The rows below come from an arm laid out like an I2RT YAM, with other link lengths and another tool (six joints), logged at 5 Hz.
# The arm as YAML. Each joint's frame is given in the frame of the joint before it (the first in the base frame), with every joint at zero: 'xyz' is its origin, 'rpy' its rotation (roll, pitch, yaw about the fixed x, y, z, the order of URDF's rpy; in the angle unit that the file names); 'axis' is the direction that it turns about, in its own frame. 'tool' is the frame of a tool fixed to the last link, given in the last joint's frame.
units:
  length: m
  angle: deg
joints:
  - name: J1
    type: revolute
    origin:
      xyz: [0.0, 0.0, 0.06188]
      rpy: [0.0, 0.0, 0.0]
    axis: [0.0, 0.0, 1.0]
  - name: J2
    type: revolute
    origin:
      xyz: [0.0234, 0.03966, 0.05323]
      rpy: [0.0, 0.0, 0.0]
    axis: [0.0, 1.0, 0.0]
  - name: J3
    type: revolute
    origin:
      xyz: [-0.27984, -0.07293, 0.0]
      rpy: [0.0, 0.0, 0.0]
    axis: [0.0, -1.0, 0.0]
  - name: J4
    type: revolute
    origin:
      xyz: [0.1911, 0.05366, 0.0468]
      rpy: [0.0, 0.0, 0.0]
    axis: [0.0, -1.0, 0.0]
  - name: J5
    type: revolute
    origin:
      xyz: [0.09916, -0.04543, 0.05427]
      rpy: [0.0, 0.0, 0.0]
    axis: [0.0, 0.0, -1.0]
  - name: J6
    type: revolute
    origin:
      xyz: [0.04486, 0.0, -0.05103]
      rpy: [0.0, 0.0, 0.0]
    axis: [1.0, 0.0, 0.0]
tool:
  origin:
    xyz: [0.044, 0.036, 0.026]
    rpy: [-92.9, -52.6, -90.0]
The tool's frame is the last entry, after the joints.
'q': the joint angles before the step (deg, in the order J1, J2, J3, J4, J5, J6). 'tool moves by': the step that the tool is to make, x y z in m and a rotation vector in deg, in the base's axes. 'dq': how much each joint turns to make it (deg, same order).
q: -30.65, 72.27, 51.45, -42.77, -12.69, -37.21
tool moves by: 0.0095, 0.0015, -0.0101, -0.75, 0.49, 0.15
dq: 2.18, 1.77, -1.71, 3.72, 1.71, 1.45
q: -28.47, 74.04, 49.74, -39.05, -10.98, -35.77
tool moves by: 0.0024, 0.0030, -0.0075, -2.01, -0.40, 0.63
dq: 1.64, -0.30, -2.49, 3.51, 1.88, 0.17
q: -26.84, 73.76, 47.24, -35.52, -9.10, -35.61
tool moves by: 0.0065, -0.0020, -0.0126, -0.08, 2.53, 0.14
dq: 0.76, 3.37, -0.32, 1.46, 1.35, 0.01
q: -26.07, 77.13, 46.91, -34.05, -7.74, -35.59
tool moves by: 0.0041, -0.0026, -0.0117, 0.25, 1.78, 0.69
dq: -0.06, 3.01, -0.55, 1.73, 0.19, -0.93
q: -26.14, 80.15, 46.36, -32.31, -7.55, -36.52
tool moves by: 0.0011, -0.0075, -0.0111, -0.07, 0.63, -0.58
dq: -1.50, 2.25, -1.40, 2.99, -0.05, -0.99
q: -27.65, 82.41, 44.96, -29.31, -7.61, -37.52
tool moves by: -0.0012, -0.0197, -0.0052, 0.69, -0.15, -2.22
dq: -4.68, 2.65, 0.47, 1.67, -1.58, -2.02
